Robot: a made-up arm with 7 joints. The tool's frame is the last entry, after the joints.
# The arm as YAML. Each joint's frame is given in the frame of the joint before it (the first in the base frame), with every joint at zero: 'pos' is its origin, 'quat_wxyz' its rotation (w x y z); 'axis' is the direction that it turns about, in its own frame. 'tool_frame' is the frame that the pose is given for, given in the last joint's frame.
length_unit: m
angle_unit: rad
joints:
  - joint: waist
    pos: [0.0, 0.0, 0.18]
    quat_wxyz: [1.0, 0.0, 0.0, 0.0]
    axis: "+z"
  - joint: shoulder
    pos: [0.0, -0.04, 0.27]
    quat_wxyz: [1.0, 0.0, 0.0, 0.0]
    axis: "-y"
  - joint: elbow
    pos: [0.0, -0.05, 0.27]
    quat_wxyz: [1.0, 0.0, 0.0, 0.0]
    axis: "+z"
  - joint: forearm
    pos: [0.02, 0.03, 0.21]
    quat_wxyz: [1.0, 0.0, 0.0, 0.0]
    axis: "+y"
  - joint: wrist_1
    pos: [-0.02, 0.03, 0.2]
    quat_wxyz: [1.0, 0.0, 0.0, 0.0]
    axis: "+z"
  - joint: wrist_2
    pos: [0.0, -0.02, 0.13]
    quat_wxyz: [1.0, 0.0, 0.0, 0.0]
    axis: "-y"
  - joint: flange
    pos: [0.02, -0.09, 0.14]
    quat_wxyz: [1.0, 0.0, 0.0, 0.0]
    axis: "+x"
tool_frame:
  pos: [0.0, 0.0, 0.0]
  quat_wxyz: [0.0, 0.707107, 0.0, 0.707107]
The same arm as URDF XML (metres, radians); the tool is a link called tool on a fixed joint. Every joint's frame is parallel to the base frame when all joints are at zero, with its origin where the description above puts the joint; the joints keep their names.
<robot name="arm">
<link name="base"/>
<link name="link1"/>
<link name="link2"/>
<link name="link3"/>
<link name="link4"/>
<link name="link5"/>
<link name="link6"/>
<link name="link7"/>
<link name="tool"/>
<joint name="waist" type="continuous"><parent link="base"/><child link="link1"/><origin xyz="0 0 0.18" rpy="0 0 0"/><axis xyz="0 0 1"/></joint>
<joint name="shoulder" type="continuous"><parent link="link1"/><child link="link2"/><origin xyz="0 -0.04 0.27" rpy="0 0 0"/><axis xyz="0 -1 0"/></joint>
<joint name="elbow" type="continuous"><parent link="link2"/><child link="link3"/><origin xyz="0 -0.05 0.27" rpy="0 0 0"/><axis xyz="0 0 1"/></joint>
<joint name="forearm" type="continuous"><parent link="link3"/><child link="link4"/><origin xyz="0.02 0.03 0.21" rpy="0 0 0"/><axis xyz="0 1 0"/></joint>
<joint name="wrist_1" type="continuous"><parent link="link4"/><child link="link5"/><origin xyz="-0.02 0.03 0.2" rpy="0 0 0"/><axis xyz="0 0 1"/></joint>
<joint name="wrist_2" type="continuous"><parent link="link5"/><child link="link6"/><origin xyz="0 -0.02 0.13" rpy="0 0 0"/><axis xyz="0 -1 0"/></joint>
<joint name="flange" type="continuous"><parent link="link6"/><child link="link7"/><origin xyz="0.02 -0.09 0.14" rpy="0 0 0"/><axis xyz="1 0 0"/></joint>
<joint name="tool_joint" type="fixed"><parent link="link7"/><child link="tool"/><origin xyz="0 0 0" rpy="3.1416 -1.5708 0"/></joint>
</robot>

